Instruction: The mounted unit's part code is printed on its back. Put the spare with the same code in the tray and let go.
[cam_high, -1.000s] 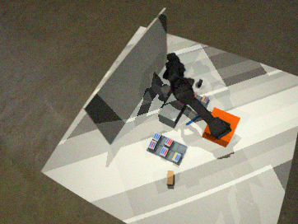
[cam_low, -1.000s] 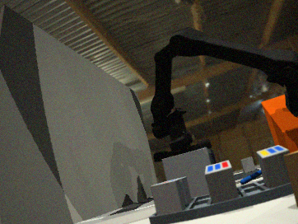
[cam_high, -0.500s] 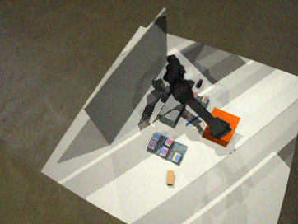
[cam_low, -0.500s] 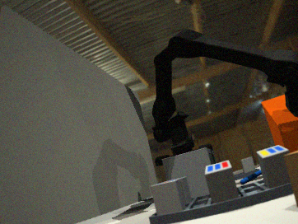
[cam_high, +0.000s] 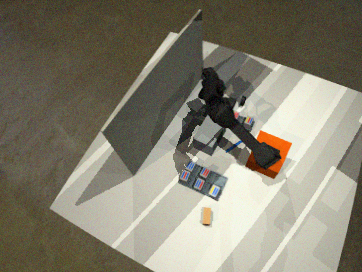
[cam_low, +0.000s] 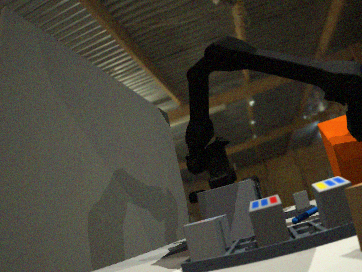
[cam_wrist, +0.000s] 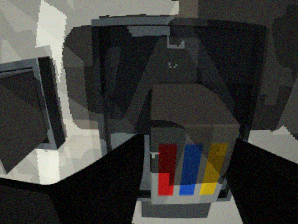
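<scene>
Now: the grey spare block 2 cm above my gripper tip. From my gripper tip the other things lie so: wall panel 18 cm ahead, 17 cm to the left, 20 cm above; then blue pen 18 cm behind, 13 cm to the left, 2 cm below; then grey mounted unit 5 cm behind, 18 cm to the left, 3 cm above.
</scene>
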